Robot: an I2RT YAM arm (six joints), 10 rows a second.
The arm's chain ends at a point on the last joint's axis. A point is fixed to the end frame.
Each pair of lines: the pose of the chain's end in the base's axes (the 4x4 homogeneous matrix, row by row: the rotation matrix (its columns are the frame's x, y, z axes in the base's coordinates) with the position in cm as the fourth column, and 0 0 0 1 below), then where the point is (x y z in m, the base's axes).
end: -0.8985 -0.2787 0.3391 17.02; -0.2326 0.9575 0.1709 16.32; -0.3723 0.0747 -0.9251 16.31; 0 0 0 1
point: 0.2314 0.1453 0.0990
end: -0.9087 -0.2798 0.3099 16.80; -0.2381 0.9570 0.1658 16.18; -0.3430 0.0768 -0.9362 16.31; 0 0 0 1
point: 0.2273 0.1437 0.0973
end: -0.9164 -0.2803 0.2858 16.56; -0.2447 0.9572 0.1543 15.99; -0.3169 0.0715 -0.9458 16.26; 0 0 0 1
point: 0.2233 0.1411 0.0955
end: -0.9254 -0.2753 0.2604 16.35; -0.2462 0.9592 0.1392 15.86; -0.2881 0.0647 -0.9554 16.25; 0 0 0 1
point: 0.2193 0.1386 0.0942
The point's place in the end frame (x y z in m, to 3 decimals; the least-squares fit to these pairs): -0.027 -0.039 0.077
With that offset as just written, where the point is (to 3 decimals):
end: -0.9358 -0.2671 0.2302 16.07; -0.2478 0.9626 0.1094 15.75; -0.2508 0.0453 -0.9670 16.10; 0 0 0 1
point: 0.214 0.135 0.092
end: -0.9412 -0.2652 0.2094 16.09; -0.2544 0.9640 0.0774 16.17; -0.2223 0.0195 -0.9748 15.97; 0 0 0 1
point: 0.213 0.137 0.090
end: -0.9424 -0.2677 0.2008 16.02; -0.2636 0.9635 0.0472 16.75; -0.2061 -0.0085 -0.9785 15.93; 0 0 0 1
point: 0.212 0.141 0.090
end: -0.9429 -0.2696 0.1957 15.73; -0.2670 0.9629 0.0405 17.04; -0.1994 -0.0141 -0.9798 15.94; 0 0 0 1
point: 0.208 0.143 0.090
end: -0.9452 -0.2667 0.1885 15.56; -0.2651 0.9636 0.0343 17.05; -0.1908 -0.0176 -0.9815 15.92; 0 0 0 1
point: 0.206 0.143 0.089
